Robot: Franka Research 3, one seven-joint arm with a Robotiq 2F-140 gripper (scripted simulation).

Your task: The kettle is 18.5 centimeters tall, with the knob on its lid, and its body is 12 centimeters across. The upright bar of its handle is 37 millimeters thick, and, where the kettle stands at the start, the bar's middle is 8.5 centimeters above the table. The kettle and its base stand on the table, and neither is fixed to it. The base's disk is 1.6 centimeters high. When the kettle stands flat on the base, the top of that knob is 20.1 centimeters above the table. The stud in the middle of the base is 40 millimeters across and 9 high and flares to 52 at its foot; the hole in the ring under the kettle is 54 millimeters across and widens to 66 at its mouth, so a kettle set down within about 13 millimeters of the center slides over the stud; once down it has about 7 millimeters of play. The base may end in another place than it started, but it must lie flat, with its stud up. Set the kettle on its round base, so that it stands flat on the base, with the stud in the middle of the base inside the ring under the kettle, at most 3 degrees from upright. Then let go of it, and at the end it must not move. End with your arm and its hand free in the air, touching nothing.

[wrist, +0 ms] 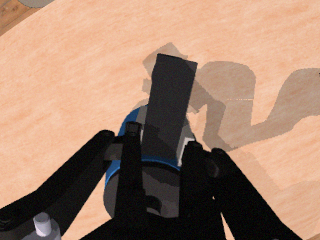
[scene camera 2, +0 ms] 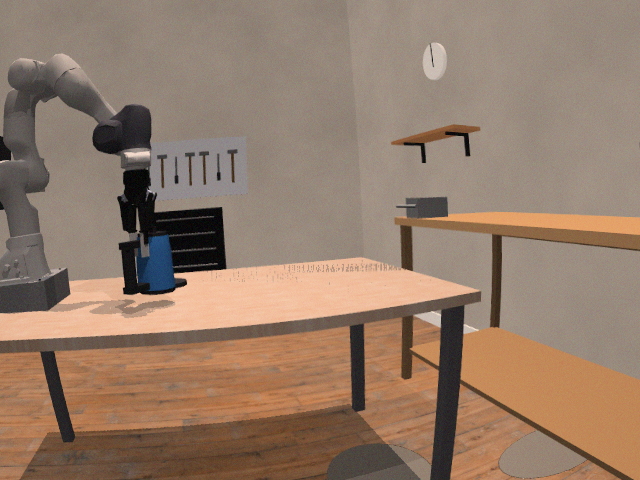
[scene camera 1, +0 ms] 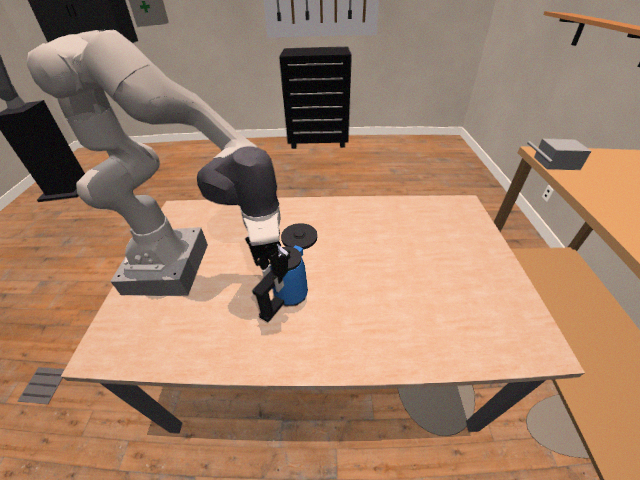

Path:
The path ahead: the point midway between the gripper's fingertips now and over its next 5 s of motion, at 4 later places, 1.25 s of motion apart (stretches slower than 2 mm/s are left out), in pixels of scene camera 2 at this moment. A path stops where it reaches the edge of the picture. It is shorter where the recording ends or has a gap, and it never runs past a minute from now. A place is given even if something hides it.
The gripper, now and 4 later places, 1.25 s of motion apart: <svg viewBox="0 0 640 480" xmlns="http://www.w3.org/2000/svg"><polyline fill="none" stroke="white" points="140,256 142,253 143,252 148,248 152,245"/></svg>

